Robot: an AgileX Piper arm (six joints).
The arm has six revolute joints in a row. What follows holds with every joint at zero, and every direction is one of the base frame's. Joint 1 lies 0.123 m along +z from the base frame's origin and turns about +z. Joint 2 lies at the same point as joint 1 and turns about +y. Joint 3 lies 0.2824 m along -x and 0.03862 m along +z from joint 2 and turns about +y. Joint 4 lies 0.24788 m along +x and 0.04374 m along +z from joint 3 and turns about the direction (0.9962, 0, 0.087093). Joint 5 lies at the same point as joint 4 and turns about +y. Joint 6 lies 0.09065 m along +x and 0.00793 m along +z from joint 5 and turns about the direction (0.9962, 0, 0.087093). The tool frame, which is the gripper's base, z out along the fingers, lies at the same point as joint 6; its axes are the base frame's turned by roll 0, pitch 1.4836 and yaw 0 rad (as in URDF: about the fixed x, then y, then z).
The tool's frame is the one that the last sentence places.
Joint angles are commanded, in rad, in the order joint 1, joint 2, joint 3, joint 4, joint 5, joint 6. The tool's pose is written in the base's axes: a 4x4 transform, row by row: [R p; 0 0 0 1], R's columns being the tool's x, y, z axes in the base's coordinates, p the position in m. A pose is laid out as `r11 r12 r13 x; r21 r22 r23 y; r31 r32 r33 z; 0 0 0 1`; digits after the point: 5 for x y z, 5 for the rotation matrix.
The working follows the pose.
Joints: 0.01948, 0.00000, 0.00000, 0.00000, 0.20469, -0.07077
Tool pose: -0.11553 -0.02772 0.99292 0.05584; -0.07298 0.99715 0.01934 0.00109; -0.99062 -0.07022 -0.11722 0.19470; 0 0 0 1
Where each joint sits with the arm in this pose, in the base's axes (m; each line is computed from the numbers above, not from the rounded line before):
joint 1: 0.0000 0.0000 0.1230
joint 2: 0.0000 0.0000 0.1230
joint 3: -0.2823 -0.0055 0.1616
joint 4: -0.0345 -0.0007 0.2054
joint 5: -0.0345 -0.0007 0.2054
joint 6: 0.0558 0.0011 0.1947
the tool: 0.0558 0.0011 0.1947

